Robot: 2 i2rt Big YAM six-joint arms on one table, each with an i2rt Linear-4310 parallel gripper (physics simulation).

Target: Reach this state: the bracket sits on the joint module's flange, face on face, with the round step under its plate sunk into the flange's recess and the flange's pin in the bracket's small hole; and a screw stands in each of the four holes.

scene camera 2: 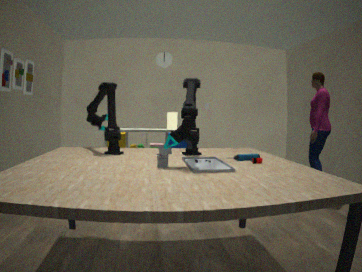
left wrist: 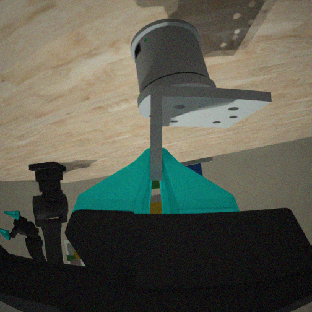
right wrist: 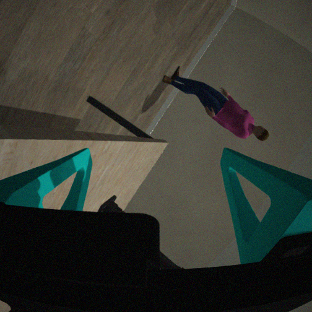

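Where they show: left gripper, between the fingertips: (scene camera 2: 164, 148); left arm's base, origin of its link: (scene camera 2: 191, 154); right arm's base, origin of its link: (scene camera 2: 113, 153).
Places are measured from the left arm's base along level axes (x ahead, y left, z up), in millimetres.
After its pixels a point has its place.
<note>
The grey joint module (scene camera 2: 162, 161) @(x 417, y -355, z 33 mm) stands upright on the table, also in the left wrist view (left wrist: 170, 56). The grey L-shaped bracket (scene camera 2: 165, 150) @(x 380, y -326, z 87 mm) lies with its plate (left wrist: 204, 108) on the module's flange; its holes show no screws. My left gripper (scene camera 2: 169, 142) is shut on the bracket's upright leg (left wrist: 156, 145), the teal fingers (left wrist: 156, 182) on either side of it. My right gripper (scene camera 2: 103, 122) @(x -615, y -509, z 179 mm) is open and empty, raised at the far left, away from the parts (right wrist: 155, 186). Two dark screws (scene camera 2: 202, 161) @(x 318, y -70, z 4 mm) lie on the grey tray (scene camera 2: 208, 164) @(x 423, y -83, z 4 mm).
A blue screwdriver (scene camera 2: 247, 157) @(x 382, y 221, z 22 mm) with a red piece (scene camera 2: 257, 160) @(x 495, y 218, z 20 mm) lies right of the tray. A person in pink (scene camera 2: 313, 121) stands at the right edge of the room. Shelves with coloured blocks (scene camera 2: 145, 137) stand behind the table.
</note>
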